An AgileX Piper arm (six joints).
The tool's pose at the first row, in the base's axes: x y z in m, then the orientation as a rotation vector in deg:
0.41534, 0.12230, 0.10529, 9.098, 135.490, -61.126
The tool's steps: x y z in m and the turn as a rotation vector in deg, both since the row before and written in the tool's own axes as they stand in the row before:
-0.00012, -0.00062, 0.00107, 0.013, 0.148, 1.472
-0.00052, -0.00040, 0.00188, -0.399, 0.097, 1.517
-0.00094, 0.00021, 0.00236, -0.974, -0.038, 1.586
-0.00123, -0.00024, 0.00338, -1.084, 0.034, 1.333
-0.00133, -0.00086, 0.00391, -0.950, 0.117, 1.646
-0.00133, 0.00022, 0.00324, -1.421, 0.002, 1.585
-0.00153, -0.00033, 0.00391, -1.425, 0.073, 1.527
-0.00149, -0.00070, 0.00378, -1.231, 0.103, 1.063
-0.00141, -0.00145, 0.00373, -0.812, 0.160, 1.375
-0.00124, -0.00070, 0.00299, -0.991, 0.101, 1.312
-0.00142, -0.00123, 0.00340, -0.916, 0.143, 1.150
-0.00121, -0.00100, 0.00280, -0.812, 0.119, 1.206
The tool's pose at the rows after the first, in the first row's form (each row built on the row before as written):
0.41570, 0.12112, 0.10518, 10.900, 135.138, -60.472
0.41679, 0.11953, 0.10469, 12.563, 134.907, -59.291
0.41864, 0.11804, 0.10377, 14.003, 134.776, -57.369
0.42101, 0.11554, 0.10272, 15.138, 134.819, -55.441
0.42347, 0.11225, 0.10175, 16.721, 134.743, -53.531
0.42605, 0.11021, 0.10053, 17.973, 134.739, -51.075
0.42889, 0.10735, 0.09930, 19.181, 134.783, -48.644
0.43150, 0.10433, 0.09827, 19.942, 134.921, -46.664
0.43372, 0.10079, 0.09752, 21.258, 134.840, -45.041
0.43577, 0.09831, 0.09674, 22.390, 134.760, -43.231
0.43792, 0.09516, 0.09601, 23.381, 134.735, -41.585
0.43973, 0.09258, 0.09539, 24.464, 134.621, -40.038

